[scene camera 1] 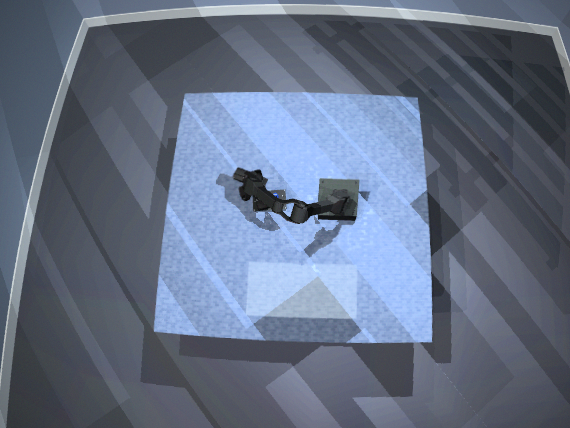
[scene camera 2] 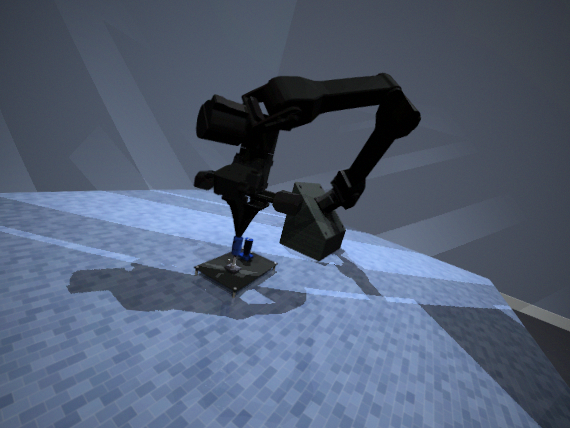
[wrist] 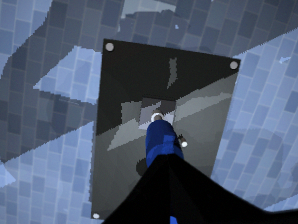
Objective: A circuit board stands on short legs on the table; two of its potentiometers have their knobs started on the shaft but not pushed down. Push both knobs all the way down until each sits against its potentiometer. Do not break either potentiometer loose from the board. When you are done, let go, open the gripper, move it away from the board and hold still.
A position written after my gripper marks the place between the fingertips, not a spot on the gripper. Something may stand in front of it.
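Observation:
My gripper (scene camera 2: 238, 236) is shut and it's holding nothing, and you'd find the gripper (wrist: 166, 162) in the wrist view as well. There's also a knob (wrist: 161, 138) that I can see.

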